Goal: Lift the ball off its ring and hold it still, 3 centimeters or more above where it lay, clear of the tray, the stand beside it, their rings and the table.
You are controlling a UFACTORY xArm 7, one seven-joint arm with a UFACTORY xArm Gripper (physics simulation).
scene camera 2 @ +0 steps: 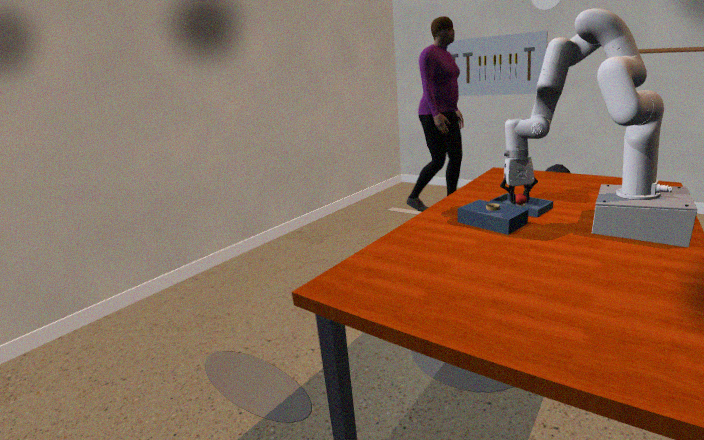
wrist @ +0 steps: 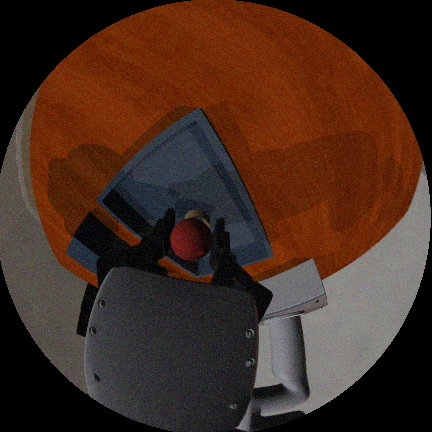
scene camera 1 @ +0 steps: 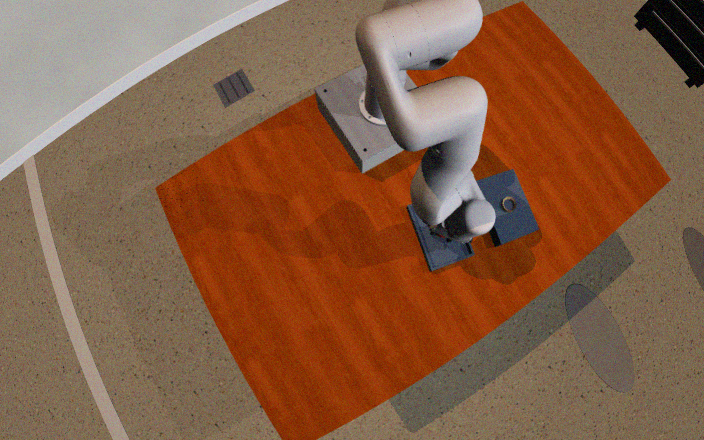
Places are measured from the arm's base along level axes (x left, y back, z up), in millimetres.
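Where they show: gripper, fingertip midpoint: (scene camera 2: 519, 202) (wrist: 194, 222) (scene camera 1: 440, 233); arm's base at its link origin: (scene camera 2: 638, 194) (wrist: 283, 316).
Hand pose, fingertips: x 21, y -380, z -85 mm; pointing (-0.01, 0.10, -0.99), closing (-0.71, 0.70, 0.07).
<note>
Things, the pixels of their top centre, and the offset from my fingertips. "*": a spot on its surface instead. Level surfaces: height alone.
- red ball at its top centre: (wrist: 188, 257) (scene camera 2: 520, 193) dy +4, dx +6, dz +38 mm
- blue tray at its top centre: (wrist: 195, 235) (scene camera 1: 441, 229) (scene camera 2: 521, 200) dy +7, dx +3, dz +11 mm
- empty tan ring at a spot on its surface: (scene camera 1: 502, 202) * dy +7, dx +191, dz +41 mm
- orange table at its surface level: dz -17 mm
The red ball (scene camera 2: 520, 199) (wrist: 190, 240) is between the two black fingers of my gripper (scene camera 2: 519, 198) (wrist: 194, 222), which look closed against its sides: shut on the ball. The ball is low over the blue tray (scene camera 1: 449, 258) (scene camera 2: 545, 207) (wrist: 200, 150), at its tan ring (wrist: 198, 214), which shows partly behind the ball in the wrist view. The ball appears to rest on that ring; the contact below it is hidden. In scene camera 1 the wrist covers most of the gripper and ball.
The blue stand (scene camera 1: 523, 224) (scene camera 2: 488, 219) (wrist: 80, 254), taller than the tray, is beside it and carries an empty tan ring (scene camera 1: 502, 202) (scene camera 2: 492, 209). The arm's grey base block (scene camera 1: 340, 119) (scene camera 2: 641, 224) (wrist: 295, 290) is on the orange table (scene camera 1: 337, 311) (scene camera 2: 467, 285) (wrist: 300, 90). A person stands beyond the table.
</note>
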